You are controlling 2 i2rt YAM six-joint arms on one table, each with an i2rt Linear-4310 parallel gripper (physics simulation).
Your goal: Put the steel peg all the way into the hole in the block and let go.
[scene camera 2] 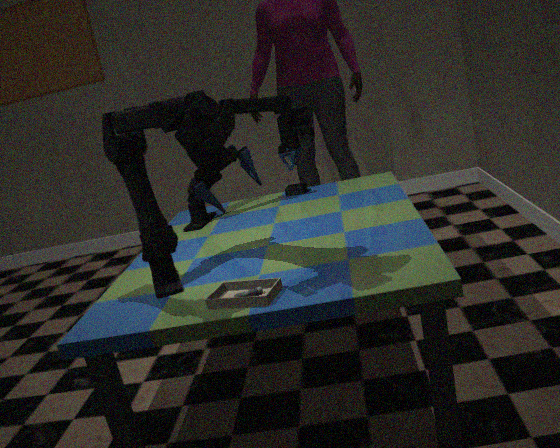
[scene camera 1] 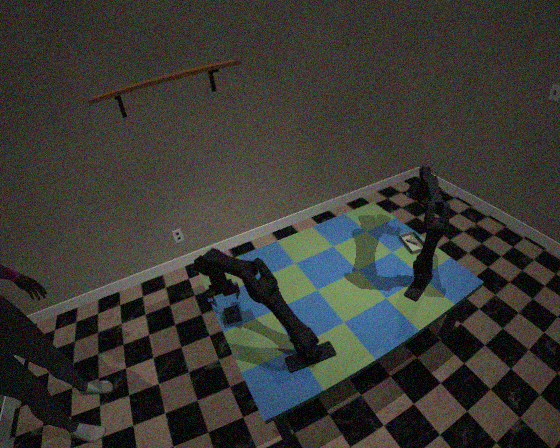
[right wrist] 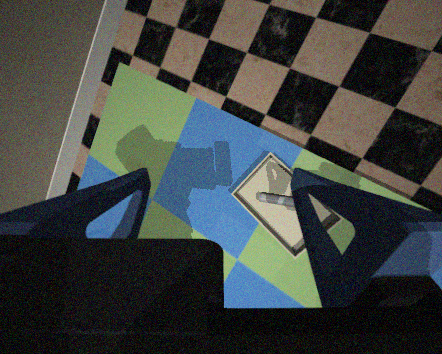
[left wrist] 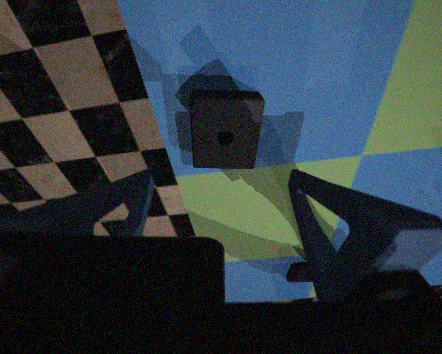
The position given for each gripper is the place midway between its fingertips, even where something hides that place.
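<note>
Dark block [left wrist: 241, 112] visible. Left gripper [left wrist: 221, 176] open, holding nothing. Right gripper [scene camera 2: 243, 198] likewise open, holding nothing; visible also in the right wrist view [right wrist: 220, 176].
</note>
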